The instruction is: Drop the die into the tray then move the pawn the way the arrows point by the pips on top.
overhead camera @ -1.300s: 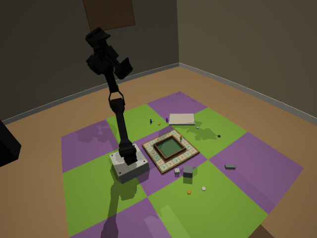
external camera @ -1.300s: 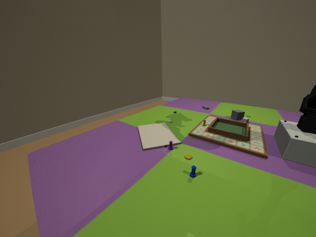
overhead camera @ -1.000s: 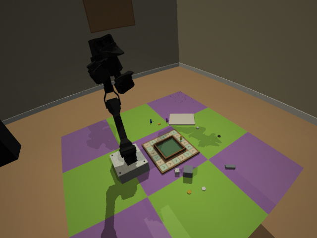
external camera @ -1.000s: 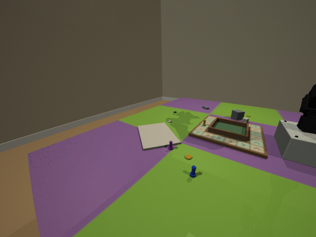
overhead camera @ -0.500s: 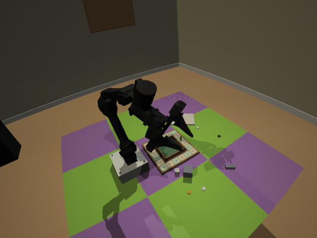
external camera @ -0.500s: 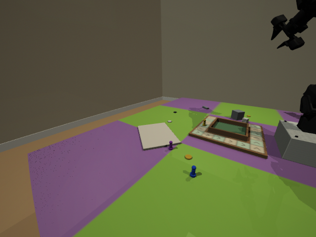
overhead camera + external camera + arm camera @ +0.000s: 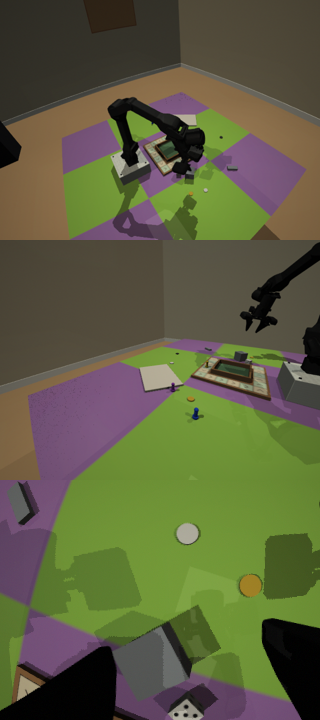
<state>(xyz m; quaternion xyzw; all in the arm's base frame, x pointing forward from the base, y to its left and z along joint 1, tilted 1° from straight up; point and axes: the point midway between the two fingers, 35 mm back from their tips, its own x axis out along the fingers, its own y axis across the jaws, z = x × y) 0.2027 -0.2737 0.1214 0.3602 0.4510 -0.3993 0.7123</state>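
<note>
My gripper tip is now 2 cm past the die, 9 cm to the right of it and 16 cm above it. The rest, counted from my gripper tip: yellow pawn (17 cm ahead, 29 cm to the left, 14 cm below); then grey cube (3 cm ahead, 5 cm to the left, 14 cm below); then flat grey block (26 cm ahead, 8 cm to the right, 16 cm below).
</note>
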